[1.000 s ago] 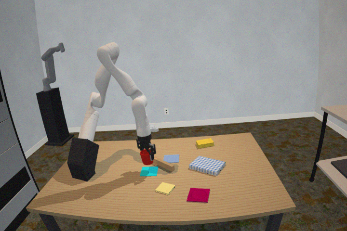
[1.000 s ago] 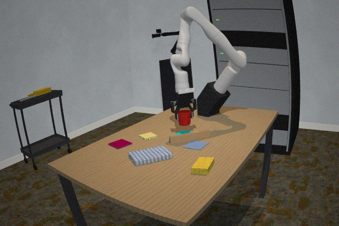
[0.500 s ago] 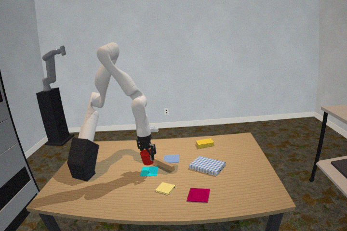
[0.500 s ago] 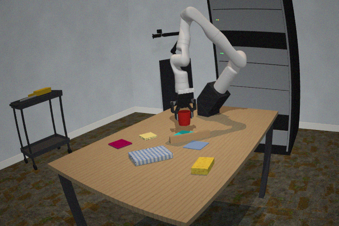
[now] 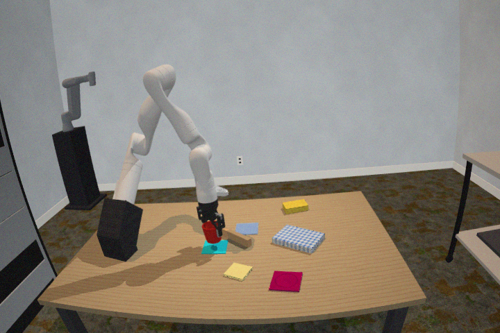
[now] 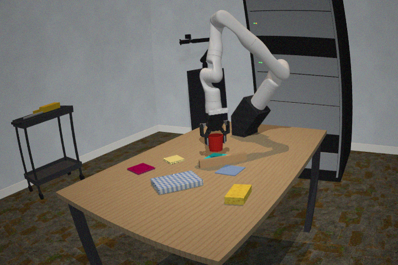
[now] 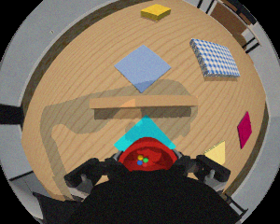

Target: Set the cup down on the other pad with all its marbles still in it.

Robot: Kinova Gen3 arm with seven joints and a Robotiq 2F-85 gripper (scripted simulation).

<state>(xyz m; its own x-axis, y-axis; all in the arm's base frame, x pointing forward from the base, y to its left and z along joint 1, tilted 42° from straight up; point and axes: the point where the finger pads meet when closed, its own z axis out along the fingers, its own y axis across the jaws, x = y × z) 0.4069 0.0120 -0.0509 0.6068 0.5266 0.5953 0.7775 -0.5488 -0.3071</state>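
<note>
The wooden rail lies 7 cm to the left of my hand, 7 cm below it and 5 cm ahead of it. Also, from my hand: red cup 2 cm below.
</note>
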